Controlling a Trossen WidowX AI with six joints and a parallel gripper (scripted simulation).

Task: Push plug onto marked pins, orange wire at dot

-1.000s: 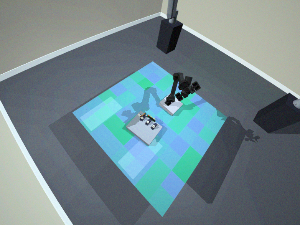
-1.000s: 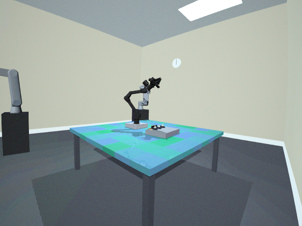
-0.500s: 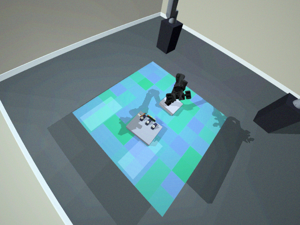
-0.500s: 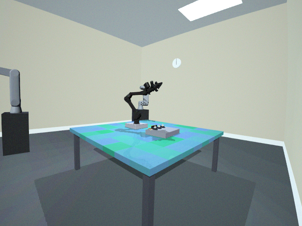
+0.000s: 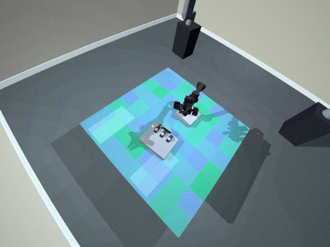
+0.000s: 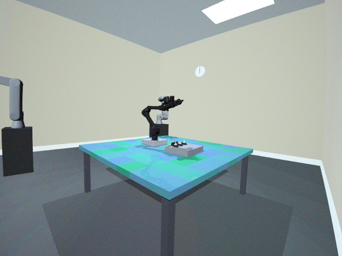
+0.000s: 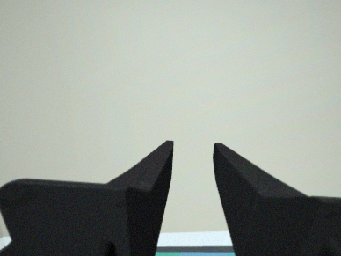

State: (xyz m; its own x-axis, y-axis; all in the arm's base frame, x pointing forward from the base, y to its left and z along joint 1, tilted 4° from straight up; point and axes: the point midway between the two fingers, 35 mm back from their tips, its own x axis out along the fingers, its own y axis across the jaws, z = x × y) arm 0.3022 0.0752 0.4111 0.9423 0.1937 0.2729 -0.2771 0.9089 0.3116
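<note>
My gripper tip is 410 mm above the red band, 120 mm to the left of it and 10 mm past it. The rest, counted from my gripper tip: grey printed holder (460 mm below, 140 mm ahead, 50 mm to the right); then white dot (410 mm below, 110 mm to the right, 10 mm behind).
</note>
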